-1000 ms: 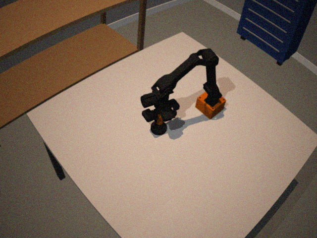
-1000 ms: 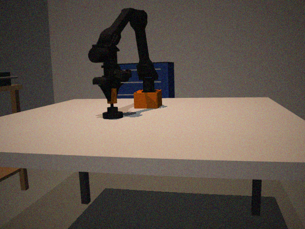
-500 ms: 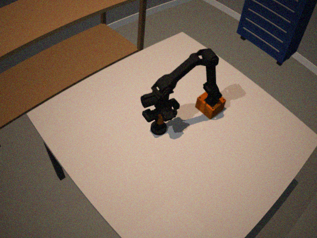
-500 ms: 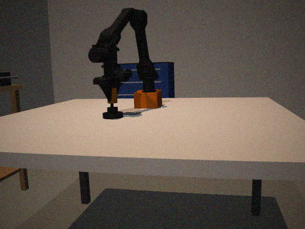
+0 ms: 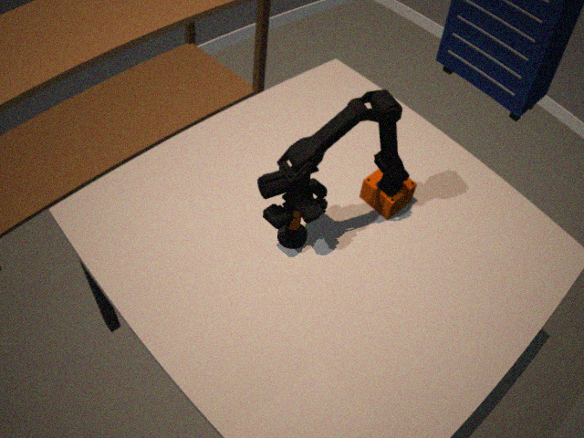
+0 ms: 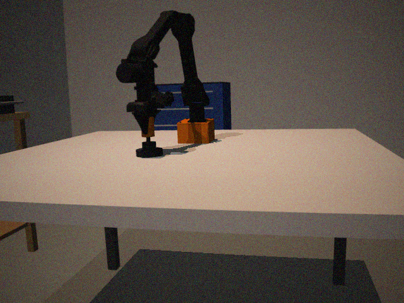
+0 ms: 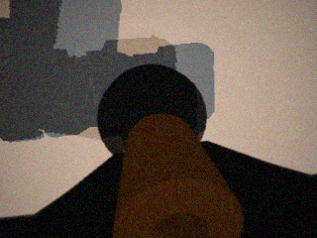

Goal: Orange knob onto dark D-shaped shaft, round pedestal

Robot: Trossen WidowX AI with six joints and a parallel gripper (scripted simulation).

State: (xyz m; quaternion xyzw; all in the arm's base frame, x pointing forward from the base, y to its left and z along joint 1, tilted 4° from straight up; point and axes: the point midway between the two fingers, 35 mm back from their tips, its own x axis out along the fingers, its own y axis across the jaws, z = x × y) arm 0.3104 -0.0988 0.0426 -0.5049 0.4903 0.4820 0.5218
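Now: the orange knob 2 cm above my gripper tip. From my gripper tip the other things lie so: dark round pedestal: 4 cm below.
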